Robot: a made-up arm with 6 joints. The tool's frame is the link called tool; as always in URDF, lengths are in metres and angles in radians. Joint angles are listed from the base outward. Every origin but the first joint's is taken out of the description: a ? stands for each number. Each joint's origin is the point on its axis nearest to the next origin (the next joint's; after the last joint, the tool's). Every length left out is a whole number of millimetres.
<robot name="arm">
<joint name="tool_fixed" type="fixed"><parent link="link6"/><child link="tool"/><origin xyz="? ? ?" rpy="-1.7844 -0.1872 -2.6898"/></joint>
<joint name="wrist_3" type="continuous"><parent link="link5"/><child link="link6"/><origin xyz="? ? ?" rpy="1.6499 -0.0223 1.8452"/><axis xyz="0 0 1"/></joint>
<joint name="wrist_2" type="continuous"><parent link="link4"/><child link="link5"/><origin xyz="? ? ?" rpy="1.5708 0 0"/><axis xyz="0 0 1"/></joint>
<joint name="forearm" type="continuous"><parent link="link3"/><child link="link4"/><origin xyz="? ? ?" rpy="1.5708 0 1.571"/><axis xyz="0 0 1"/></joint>
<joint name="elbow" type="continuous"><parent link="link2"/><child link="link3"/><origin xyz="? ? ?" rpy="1.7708 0 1.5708"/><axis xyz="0 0 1"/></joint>
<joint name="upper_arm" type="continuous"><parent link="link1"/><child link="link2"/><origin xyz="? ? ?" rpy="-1.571 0 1.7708"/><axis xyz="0 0 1"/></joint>
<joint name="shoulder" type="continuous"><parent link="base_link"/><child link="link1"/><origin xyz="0.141 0.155 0.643" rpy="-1.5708 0 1.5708"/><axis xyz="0 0 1"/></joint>
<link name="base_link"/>
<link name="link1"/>
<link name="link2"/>
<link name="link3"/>
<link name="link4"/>
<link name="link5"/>
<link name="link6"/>
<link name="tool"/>
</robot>
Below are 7 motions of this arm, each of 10 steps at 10 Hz.
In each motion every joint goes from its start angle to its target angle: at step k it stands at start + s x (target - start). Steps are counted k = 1, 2, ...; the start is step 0. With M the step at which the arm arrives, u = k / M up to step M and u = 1 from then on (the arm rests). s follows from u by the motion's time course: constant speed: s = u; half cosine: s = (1 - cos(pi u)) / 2; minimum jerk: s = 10 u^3 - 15 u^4 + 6 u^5.
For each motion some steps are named. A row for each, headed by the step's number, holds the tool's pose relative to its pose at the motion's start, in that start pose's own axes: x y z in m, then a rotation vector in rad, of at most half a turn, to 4 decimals.
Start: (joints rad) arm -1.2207 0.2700 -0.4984 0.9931 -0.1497 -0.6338
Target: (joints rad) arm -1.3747 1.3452 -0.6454 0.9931 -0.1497 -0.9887
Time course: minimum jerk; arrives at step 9
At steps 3, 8, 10:
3: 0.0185 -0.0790 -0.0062 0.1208 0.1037 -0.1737
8: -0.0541 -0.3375 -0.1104 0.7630 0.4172 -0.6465
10: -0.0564 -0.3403 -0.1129 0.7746 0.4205 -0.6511

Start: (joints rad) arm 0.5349 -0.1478 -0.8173 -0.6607 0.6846 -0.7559
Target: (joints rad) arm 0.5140 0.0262 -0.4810 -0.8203 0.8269 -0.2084
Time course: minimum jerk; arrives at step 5
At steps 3, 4, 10:
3: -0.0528 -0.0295 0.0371 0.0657 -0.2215 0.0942
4: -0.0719 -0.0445 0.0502 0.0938 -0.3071 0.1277
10: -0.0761 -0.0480 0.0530 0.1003 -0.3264 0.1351

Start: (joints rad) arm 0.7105 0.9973 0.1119 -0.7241 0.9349 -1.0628
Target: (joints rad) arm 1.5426 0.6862 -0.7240 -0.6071 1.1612 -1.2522
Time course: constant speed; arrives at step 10
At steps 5, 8, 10:
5: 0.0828 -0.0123 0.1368 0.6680 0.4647 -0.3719
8: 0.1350 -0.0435 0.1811 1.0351 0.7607 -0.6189
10: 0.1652 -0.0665 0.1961 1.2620 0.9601 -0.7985

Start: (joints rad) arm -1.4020 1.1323 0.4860 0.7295 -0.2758 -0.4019
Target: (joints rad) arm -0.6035 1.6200 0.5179 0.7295 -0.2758 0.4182
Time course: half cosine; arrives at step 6
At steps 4, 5, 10:
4: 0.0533 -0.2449 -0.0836 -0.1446 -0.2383 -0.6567
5: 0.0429 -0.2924 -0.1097 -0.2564 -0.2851 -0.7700
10: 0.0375 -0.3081 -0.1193 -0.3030 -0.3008 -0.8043

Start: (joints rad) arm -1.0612 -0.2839 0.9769 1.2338 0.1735 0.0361
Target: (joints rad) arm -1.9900 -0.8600 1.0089 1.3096 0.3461 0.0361
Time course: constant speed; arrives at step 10
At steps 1, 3, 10:
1: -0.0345 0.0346 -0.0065 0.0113 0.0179 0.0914
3: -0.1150 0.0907 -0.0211 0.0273 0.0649 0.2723
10: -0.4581 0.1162 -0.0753 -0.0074 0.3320 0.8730

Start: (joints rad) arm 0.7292 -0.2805 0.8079 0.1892 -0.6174 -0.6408
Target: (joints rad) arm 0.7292 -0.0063 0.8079 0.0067 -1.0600 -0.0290
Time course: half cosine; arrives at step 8
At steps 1, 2, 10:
1: -0.0029 0.0007 0.0054 0.0011 -0.0326 0.0056
2: -0.0118 0.0029 0.0204 0.0051 -0.1253 0.0225
10: -0.1095 0.0204 0.1137 0.0885 -0.8384 0.2039

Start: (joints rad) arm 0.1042 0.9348 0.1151 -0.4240 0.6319 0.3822
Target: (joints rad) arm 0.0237 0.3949 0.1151 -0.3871 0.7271 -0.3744
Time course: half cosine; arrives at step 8
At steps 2, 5, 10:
2: -0.0130 0.0114 -0.0354 -0.0874 0.1334 0.0637
5: -0.0853 0.0205 -0.1685 -0.4503 0.6175 0.2414
10: -0.1373 -0.0003 -0.2374 -0.6791 0.8803 0.2942

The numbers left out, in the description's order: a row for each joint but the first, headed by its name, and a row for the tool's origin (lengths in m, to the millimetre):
tool: -0.07 -0.065 0
wrist_3: -0.037 -0.071 0
wrist_2: -0.1 -0.071 0
forearm: -0.011 -0.009 0
elbow: 0.149 -0.218 0
upper_arm: 0.252 -0.051 0

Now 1 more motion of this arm.
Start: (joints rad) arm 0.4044 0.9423 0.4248 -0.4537 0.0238 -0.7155
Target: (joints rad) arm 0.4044 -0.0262 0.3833 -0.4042 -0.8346 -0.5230
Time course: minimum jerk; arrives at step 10
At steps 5, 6, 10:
5: 0.0377 0.0630 -0.1105 0.0024 0.2417 0.4170
6: 0.0350 0.0804 -0.1500 0.0582 0.3299 0.5672
10: 0.0148 0.1013 -0.2098 0.2245 0.4791 0.8068

